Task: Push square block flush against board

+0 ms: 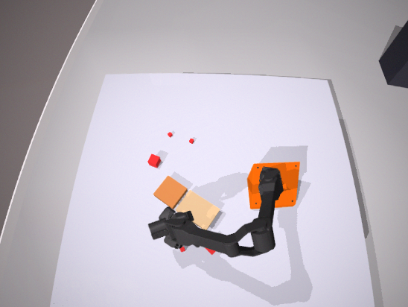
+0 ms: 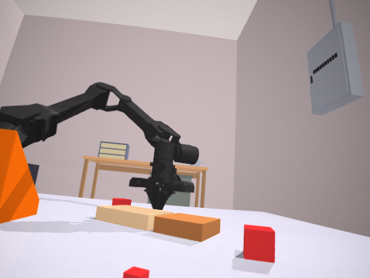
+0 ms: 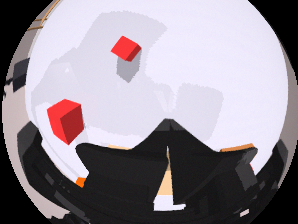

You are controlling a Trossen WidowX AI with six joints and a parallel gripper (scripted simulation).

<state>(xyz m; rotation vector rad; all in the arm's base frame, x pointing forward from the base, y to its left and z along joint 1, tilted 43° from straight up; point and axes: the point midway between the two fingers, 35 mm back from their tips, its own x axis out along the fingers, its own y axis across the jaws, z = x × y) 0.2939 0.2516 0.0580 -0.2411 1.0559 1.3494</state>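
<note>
Right now the board is 4 cm behind my gripper tip, 9 cm to the right of it and 1 cm above it. From my gripper tip the other things lie so: square block: 8 cm ahead, 15 cm to the right, 1 cm above.
</note>
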